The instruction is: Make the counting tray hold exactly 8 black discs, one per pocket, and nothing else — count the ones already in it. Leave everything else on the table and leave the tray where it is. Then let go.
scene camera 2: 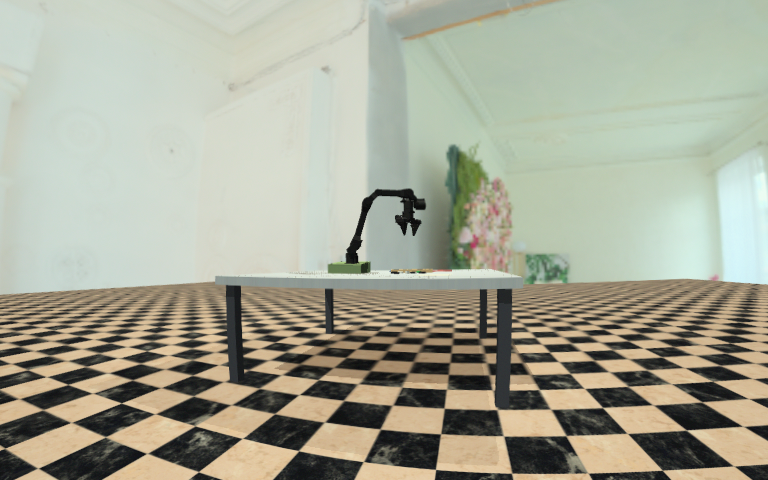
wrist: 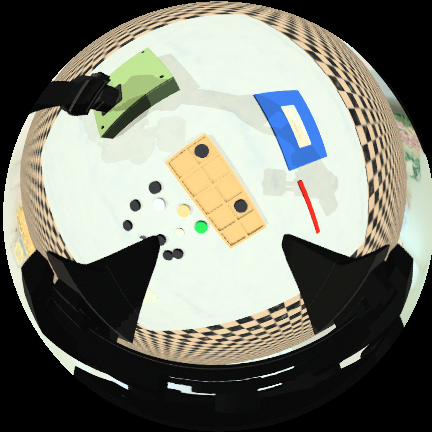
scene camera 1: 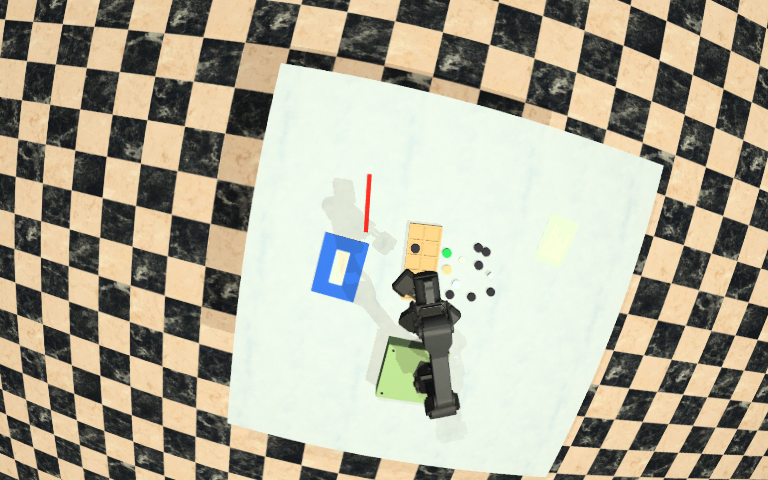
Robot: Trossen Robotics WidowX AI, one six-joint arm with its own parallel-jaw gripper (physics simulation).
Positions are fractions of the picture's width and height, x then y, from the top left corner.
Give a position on a tan counting tray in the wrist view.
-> At 0.48,0.42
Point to a tan counting tray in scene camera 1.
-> At 0.56,0.49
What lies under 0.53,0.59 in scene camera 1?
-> My gripper.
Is my gripper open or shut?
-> Open.
